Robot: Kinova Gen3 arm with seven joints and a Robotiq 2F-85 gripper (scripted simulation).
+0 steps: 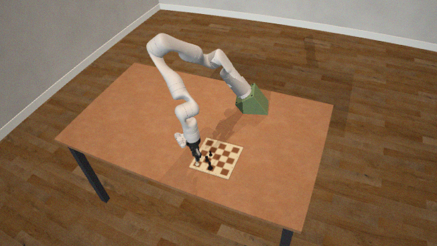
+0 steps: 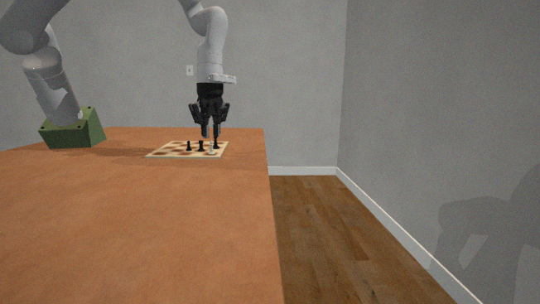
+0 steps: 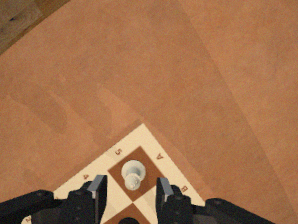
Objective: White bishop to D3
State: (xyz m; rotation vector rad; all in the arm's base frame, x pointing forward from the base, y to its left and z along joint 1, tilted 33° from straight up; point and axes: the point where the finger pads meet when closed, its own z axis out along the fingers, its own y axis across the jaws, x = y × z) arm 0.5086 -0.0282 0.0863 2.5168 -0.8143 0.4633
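The white bishop lies 50 mm below my hand. The rest, counted from my hand: pawn (80 mm behind, 60 mm below, 40 mm to the left); then chessboard (80 mm behind, 70 mm to the left, 70 mm below).
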